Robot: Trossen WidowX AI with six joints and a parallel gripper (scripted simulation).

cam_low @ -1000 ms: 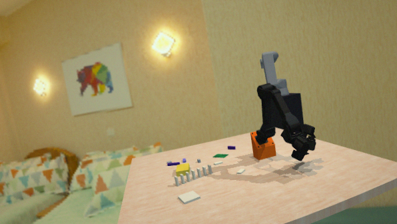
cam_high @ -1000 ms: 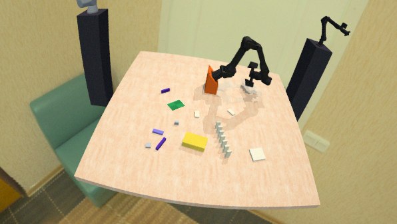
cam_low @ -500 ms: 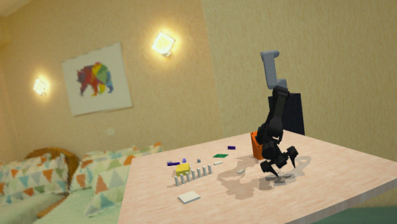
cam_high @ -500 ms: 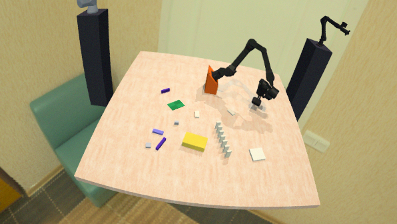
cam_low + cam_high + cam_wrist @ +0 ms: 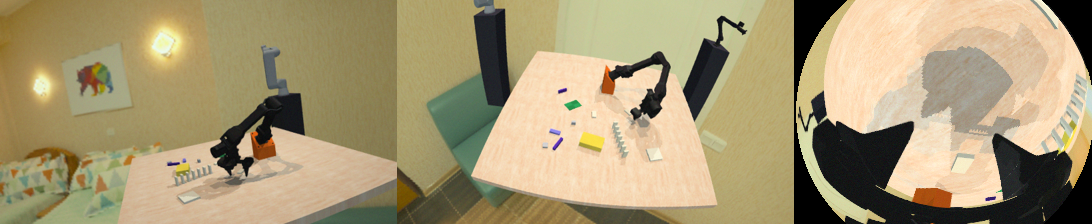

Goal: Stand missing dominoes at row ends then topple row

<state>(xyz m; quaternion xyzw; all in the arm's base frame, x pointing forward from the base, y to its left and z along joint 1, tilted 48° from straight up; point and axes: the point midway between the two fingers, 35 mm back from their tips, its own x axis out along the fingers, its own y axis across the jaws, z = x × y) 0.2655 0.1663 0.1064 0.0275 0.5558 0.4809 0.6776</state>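
Right now my gripper tip is 5 cm past the green tile, 41 cm to the left of it and 1 cm above it. From my gripper tip the other things lie so: white flat tile (28 cm ahead, 6 cm to the left, 1 cm below); yellow block (24 cm ahead, 29 cm to the right).
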